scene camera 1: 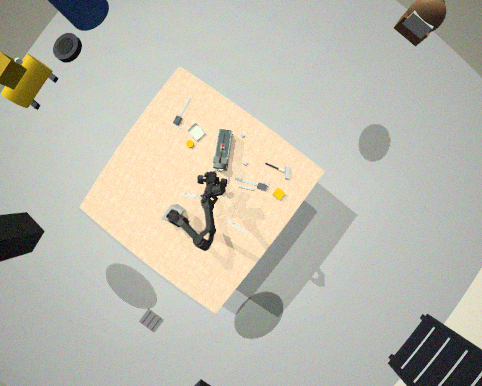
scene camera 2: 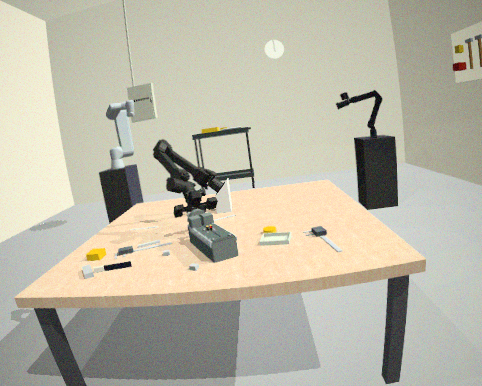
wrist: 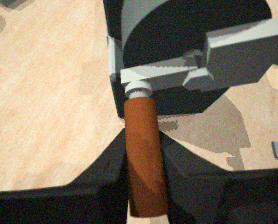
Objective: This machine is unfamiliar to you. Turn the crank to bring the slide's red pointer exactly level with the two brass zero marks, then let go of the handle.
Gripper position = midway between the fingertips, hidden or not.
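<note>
Brown handle [wrist: 146, 180] visible, my gripper [wrist: 138, 133] too.
</note>
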